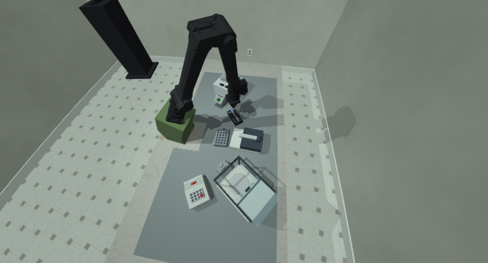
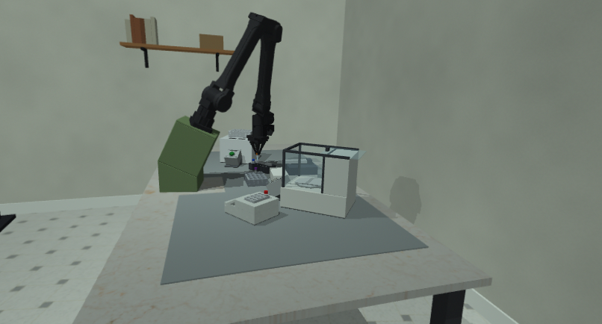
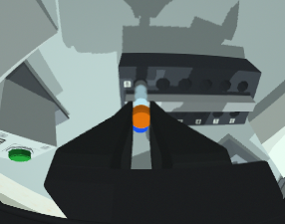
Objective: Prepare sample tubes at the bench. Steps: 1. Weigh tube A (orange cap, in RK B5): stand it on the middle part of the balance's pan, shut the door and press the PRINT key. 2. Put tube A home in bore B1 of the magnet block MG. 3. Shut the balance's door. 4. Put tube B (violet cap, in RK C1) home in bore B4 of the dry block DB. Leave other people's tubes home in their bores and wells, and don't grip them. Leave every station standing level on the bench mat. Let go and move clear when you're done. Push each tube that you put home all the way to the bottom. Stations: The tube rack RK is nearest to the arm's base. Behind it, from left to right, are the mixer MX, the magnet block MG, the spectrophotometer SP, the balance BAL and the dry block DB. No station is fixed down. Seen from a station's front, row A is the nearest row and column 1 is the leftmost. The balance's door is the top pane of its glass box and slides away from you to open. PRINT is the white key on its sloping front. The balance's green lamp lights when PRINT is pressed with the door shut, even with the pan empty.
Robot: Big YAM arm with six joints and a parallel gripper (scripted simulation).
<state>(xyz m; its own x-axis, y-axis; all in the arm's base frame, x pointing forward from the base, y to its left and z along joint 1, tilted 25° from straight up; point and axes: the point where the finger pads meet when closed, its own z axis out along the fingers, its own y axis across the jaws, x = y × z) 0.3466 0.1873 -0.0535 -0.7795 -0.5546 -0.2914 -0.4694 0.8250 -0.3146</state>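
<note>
Now: hand 50 mm above the blue-capped tube, 30 mm past it and 20 mm to the left of it. From my hand the other things lie so: magnet block MG: 60 mm below, 50 mm to the right, 10 mm ahead; then tube B: 170 mm to the right, 60 mm behind, 50 mm below; then tube rack RK: 220 mm to the right, 70 mm below, 70 mm behind.
</note>
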